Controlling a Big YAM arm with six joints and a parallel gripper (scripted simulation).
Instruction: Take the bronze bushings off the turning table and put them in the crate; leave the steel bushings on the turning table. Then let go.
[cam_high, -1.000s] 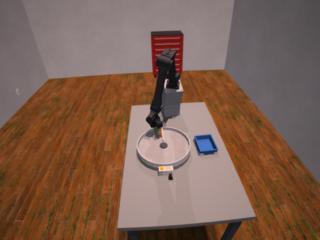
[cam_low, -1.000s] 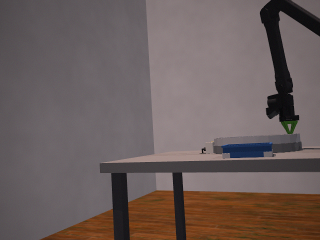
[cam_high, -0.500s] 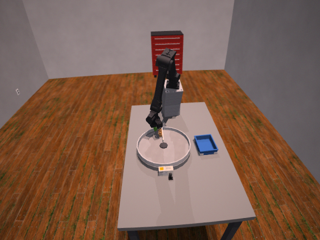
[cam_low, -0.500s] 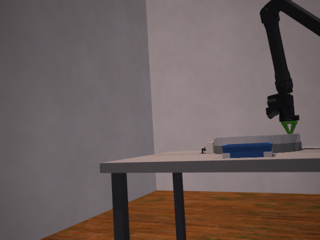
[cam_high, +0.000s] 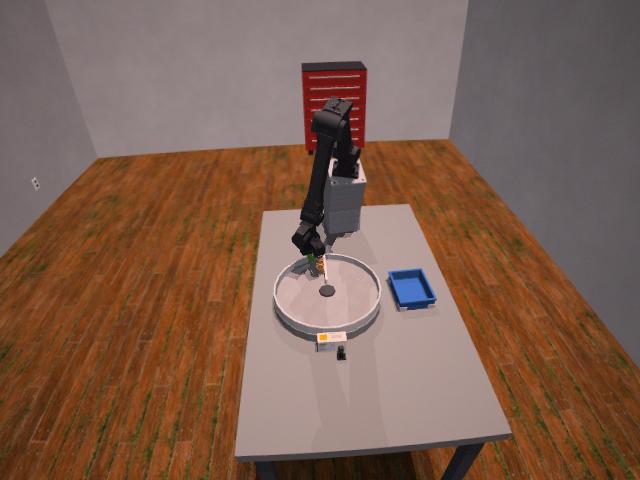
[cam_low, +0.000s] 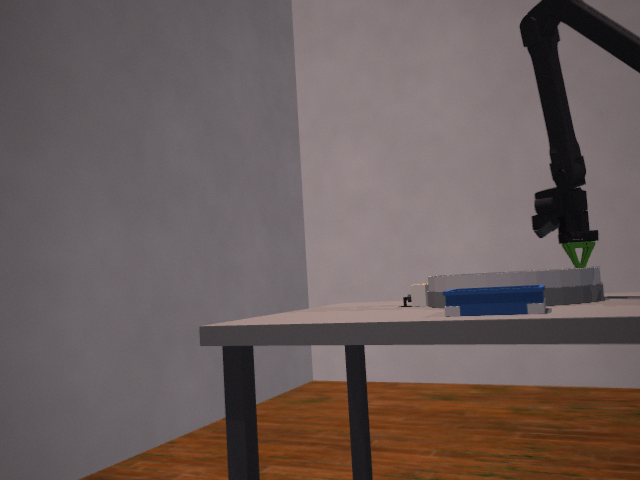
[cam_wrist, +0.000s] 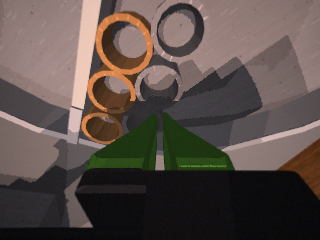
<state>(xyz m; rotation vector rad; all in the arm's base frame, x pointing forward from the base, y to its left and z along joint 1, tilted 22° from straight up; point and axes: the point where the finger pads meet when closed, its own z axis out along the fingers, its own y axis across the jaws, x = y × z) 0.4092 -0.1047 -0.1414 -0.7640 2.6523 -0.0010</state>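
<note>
The turning table lies 15 cm ahead of my hand, 9 cm to the left of it and 3 cm below it. From my hand the other things lie so: blue crate: 43 cm to the left, 8 cm ahead, 6 cm below.
</note>
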